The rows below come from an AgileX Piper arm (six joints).
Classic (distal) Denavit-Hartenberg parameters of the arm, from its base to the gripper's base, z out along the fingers. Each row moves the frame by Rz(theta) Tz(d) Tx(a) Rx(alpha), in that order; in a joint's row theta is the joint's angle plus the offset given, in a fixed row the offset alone. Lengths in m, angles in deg.
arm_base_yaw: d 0.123; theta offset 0; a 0; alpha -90
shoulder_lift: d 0; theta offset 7.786; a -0.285; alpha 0
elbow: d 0; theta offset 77.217; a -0.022; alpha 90
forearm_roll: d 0.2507; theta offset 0; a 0; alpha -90
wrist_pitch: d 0; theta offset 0; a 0; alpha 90
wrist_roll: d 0.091; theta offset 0; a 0; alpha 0
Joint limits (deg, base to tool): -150..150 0..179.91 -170..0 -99.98..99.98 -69.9..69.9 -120..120
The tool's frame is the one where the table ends.
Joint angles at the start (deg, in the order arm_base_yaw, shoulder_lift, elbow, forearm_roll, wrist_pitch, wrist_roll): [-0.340 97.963 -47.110 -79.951 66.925 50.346]
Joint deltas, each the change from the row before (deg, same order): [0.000 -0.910 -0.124 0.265 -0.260 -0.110]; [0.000 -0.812 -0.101 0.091 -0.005 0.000]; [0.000 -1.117 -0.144 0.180 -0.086 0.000]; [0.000 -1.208 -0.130 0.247 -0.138 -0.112]
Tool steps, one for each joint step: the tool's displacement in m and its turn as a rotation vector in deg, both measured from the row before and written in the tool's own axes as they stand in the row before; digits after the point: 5 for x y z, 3 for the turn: [0.00012 -0.00397 -0.00206 -0.240 -0.404 0.930]; [0.00021 -0.00392 -0.00185 0.044 -0.317 0.861]; [0.00025 -0.00527 -0.00256 -0.034 -0.453 1.210]; [0.00037 -0.00552 -0.00277 -0.106 -0.476 1.192]
